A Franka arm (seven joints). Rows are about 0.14 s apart.
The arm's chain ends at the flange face. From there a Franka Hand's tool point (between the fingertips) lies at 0.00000 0.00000 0.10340 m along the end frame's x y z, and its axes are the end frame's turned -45 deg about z.
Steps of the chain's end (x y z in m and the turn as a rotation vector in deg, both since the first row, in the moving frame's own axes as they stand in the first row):
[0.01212, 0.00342, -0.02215, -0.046, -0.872, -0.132]
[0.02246, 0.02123, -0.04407, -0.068, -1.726, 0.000]
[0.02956, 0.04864, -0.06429, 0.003, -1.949, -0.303]
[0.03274, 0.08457, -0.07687, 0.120, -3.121, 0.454]
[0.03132, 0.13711, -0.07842, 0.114, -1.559, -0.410]
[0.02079, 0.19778, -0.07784, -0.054, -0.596, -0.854]
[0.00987, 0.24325, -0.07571, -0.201, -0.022, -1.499]
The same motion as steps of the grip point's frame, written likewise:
[0.00498, 0.00994, -0.02216, 0.584, -0.649, -0.132]
[-0.00142, 0.02878, -0.04412, 1.172, -1.269, 0.000]
[-0.01598, 0.05281, -0.06435, 1.380, -1.376, -0.303]
[-0.04046, 0.07880, -0.07702, 2.292, -2.122, 0.454]
[-0.07666, 0.11697, -0.07846, 1.183, -1.022, -0.410]
[-0.12599, 0.15387, -0.07785, 0.383, -0.460, -0.854]
[-0.16531, 0.17921, -0.07571, -0.127, -0.158, -1.499]

